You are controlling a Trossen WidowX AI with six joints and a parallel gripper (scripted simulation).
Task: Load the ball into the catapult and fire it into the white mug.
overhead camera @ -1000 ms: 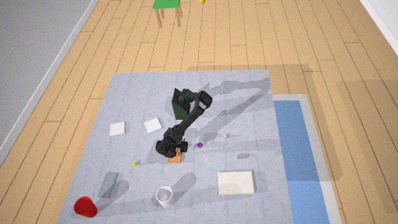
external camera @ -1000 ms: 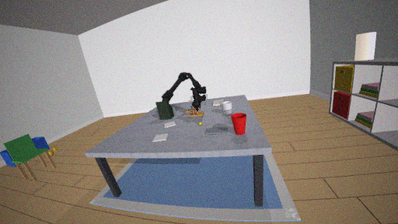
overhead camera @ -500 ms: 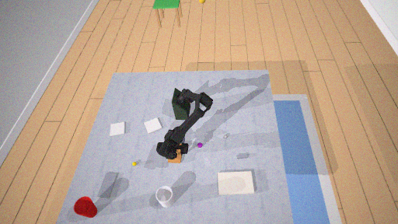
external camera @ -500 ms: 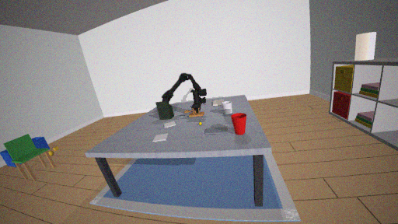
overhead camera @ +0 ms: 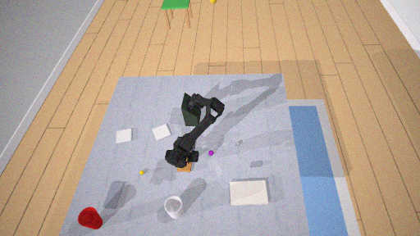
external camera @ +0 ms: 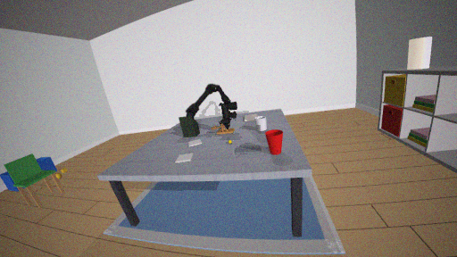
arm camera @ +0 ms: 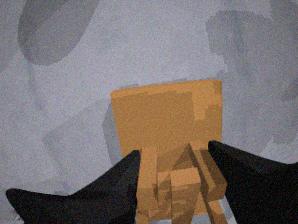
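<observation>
Now: gripper tip 16 cm to the right of the purple ball, 6 cm past it and 2 cm above it. Round my gripper tip: wooden catapult 6 cm behind, 3 cm to the left, 2 cm above; small yellow ball 26 cm to the right, 3 cm ahead, 2 cm below; white mug 27 cm ahead, 4 cm to the right.
</observation>
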